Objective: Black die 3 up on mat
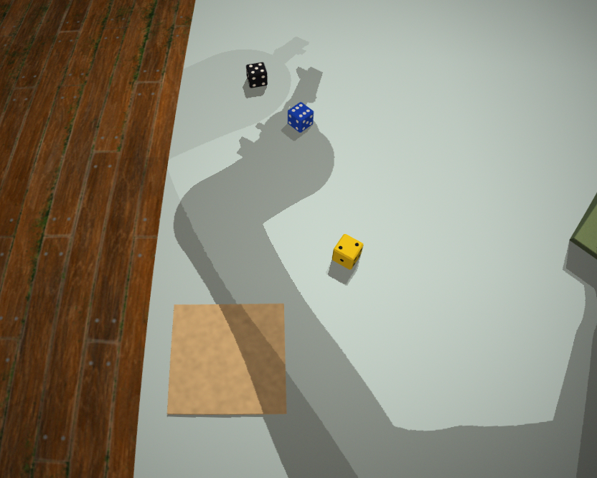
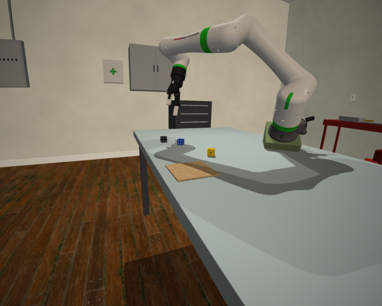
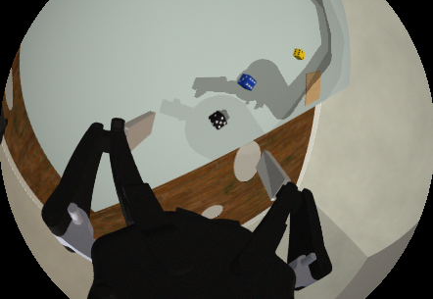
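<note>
Now: the blue die 4 cm behind my hand, 17 cm to the left of it and 17 cm below it. Also, from my hand: black die (5 cm ahead, 10 cm to the left, 17 cm below); yellow die (16 cm behind, 39 cm to the left, 17 cm below); tan mat (6 cm behind, 56 cm to the left, 18 cm below).
</note>
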